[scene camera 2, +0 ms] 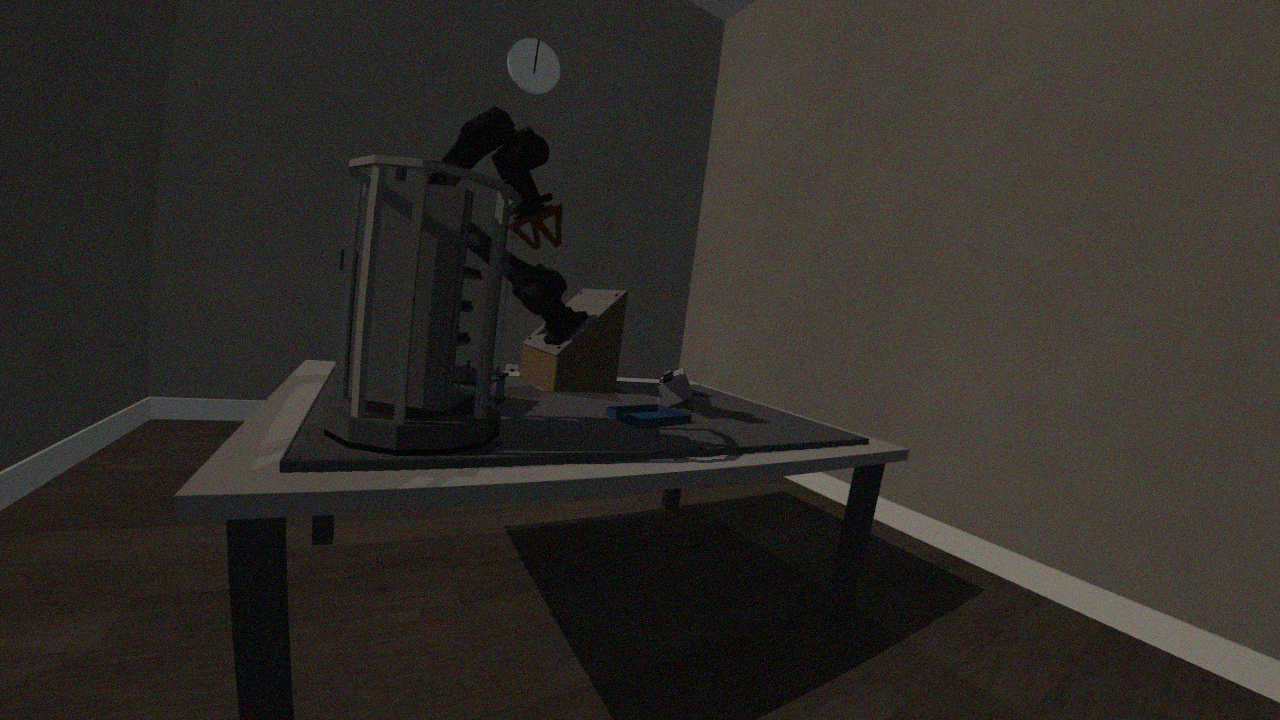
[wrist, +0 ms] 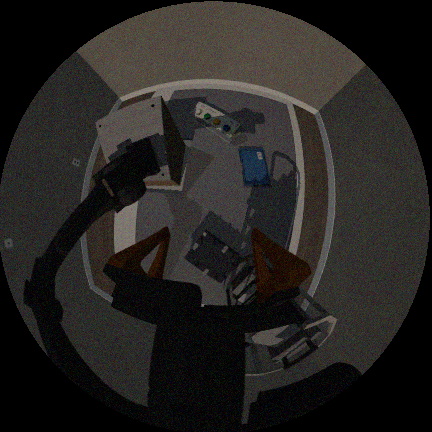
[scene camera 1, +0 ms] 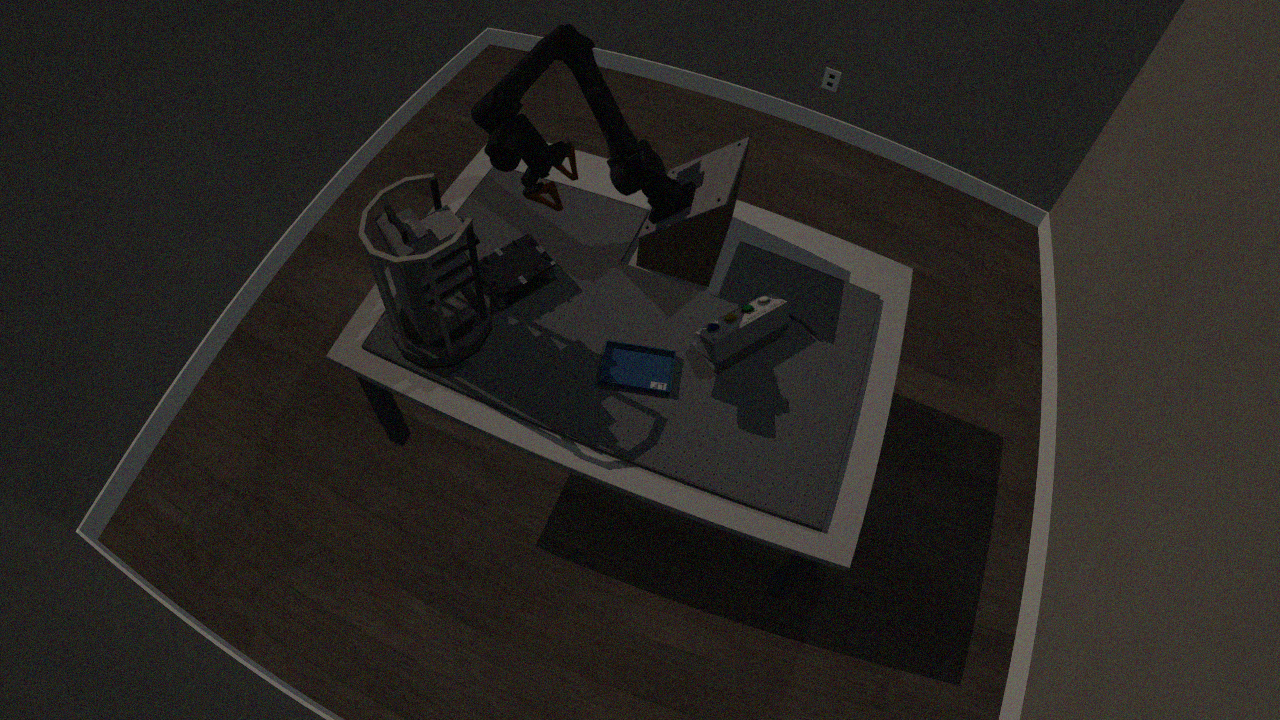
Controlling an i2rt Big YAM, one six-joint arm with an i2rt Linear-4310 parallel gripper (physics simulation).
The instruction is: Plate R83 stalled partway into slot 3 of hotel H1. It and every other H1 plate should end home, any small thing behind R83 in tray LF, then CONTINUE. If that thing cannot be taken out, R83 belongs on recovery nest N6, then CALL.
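Seen in the pictures: gripper, fingertip midpoint: (scene camera 2: 547, 247) (wrist: 209, 231) (scene camera 1: 568, 194); arm's base, origin of the base link: (scene camera 2: 567, 329) (wrist: 143, 157) (scene camera 1: 674, 204).
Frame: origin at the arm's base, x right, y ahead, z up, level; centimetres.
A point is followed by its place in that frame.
Note:
A tall round cage-like tower (scene camera 1: 411, 257) @(y 47.2, x 42.5, z 21.9 cm) (scene camera 2: 411, 436) @(y 48.7, x 50.0, z -12.6 cm) (wrist: 327, 322) @(y 47.2, x 42.6, z 19.8 cm) stands at the table's left end, with dark ledges inside; I take it for the hotel. Plate R83, slot 3 and any small thing behind it cannot be made out in the dim light. A blue tray (scene camera 1: 637, 365) @(y 36.3, x -0.3, z -15.0 cm) (scene camera 2: 648, 414) @(y 34.7, x -2.4, z -14.9 cm) (wrist: 254, 166) @(y 37.6, x -0.4, z -14.9 cm) with a small white label lies near the front middle. A dark, low fixture with pale tabs (scene camera 1: 519, 268) @(y 21.3, x 31.6, z -9.2 cm) (wrist: 212, 255) @(y 20.3, x 32.1, z -9.2 cm), possibly the nest, lies beside the tower. My gripper (scene camera 1: 568, 192) @(y 21.1, x 19.6, z 18.0 cm) (scene camera 2: 547, 245) @(y 21.1, x 19.6, z 18.0 cm) (wrist: 209, 231) @(y 21.1, x 19.6, z 18.0 cm) is open and empty, high above the table behind that fixture.
A pale console (scene camera 1: 747, 331) @(y 25.6, x -22.3, z -8.4 cm) (scene camera 2: 674, 386) @(y 30.3, x -13.7, z -9.5 cm) (wrist: 216, 120) @(y 23.0, x -18.0, z -8.1 cm) with coloured buttons stands right of the tray. The arm's base is on a sloped wooden block (scene camera 1: 689, 246) @(y 8.7, x -5.6, z -4.0 cm) (scene camera 2: 590, 358) @(y 8.4, x -3.0, z -6.5 cm) (wrist: 172, 145) @(y 8.5, x -4.2, z -3.1 cm) at the back. The tower's rim rises near gripper height in the second scene view.

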